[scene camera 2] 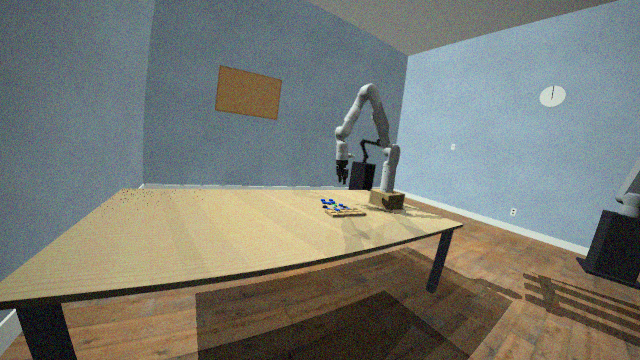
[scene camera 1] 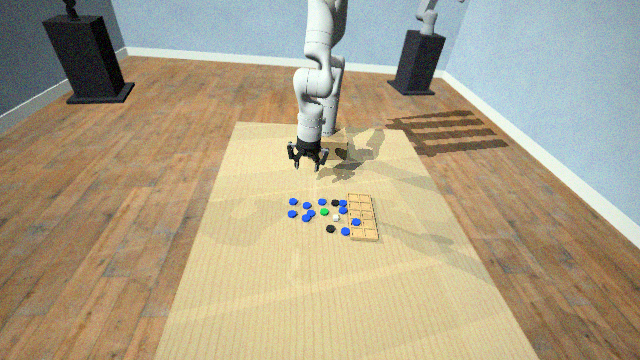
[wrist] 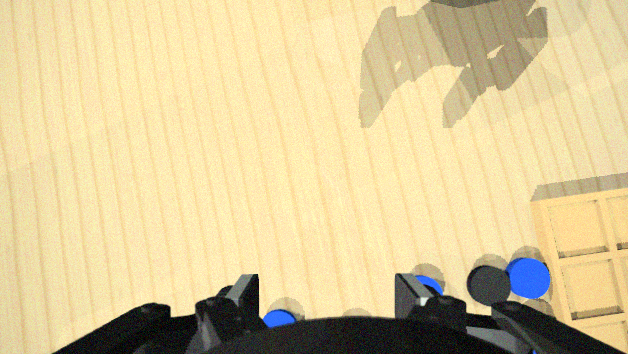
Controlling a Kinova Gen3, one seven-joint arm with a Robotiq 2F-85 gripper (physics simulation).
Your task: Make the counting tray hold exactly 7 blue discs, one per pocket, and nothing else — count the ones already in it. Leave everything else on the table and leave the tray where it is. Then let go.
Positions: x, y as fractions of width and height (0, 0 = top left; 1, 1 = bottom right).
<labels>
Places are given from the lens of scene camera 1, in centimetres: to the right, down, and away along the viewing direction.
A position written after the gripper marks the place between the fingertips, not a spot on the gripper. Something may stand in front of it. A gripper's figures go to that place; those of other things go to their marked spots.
gripper (scene camera 1: 0.48, 0.47): -5, -4, 97
wooden counting tray (scene camera 1: 0.56, 0.57): 15, 9, 102
</labels>
